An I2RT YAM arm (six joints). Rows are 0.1 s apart.
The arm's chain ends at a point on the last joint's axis. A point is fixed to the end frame.
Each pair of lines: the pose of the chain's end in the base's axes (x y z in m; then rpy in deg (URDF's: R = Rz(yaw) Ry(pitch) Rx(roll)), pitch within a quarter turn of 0, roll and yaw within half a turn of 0), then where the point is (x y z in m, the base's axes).
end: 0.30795 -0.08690 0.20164 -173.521 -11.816 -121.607
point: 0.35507 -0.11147 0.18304
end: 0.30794 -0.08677 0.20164 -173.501 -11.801 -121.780
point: 0.35499 -0.11148 0.18306
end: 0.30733 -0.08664 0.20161 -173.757 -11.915 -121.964
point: 0.35419 -0.11153 0.18279
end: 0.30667 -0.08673 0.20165 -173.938 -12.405 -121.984
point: 0.35337 -0.11177 0.18264
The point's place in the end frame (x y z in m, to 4 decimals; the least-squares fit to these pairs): -0.0075 -0.0507 0.0233
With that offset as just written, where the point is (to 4 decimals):
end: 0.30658 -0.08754 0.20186 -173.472 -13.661 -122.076
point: 0.3532 -0.1130 0.1832
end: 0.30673 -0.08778 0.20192 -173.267 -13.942 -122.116
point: 0.3534 -0.1133 0.1834
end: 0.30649 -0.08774 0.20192 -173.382 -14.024 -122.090
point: 0.3531 -0.1133 0.1833
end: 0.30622 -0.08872 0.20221 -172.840 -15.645 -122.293
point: 0.3526 -0.1149 0.1840
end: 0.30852 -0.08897 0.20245 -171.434 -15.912 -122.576
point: 0.3553 -0.1153 0.1855
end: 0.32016 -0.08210 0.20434 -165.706 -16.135 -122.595
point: 0.3688 -0.1080 0.1926
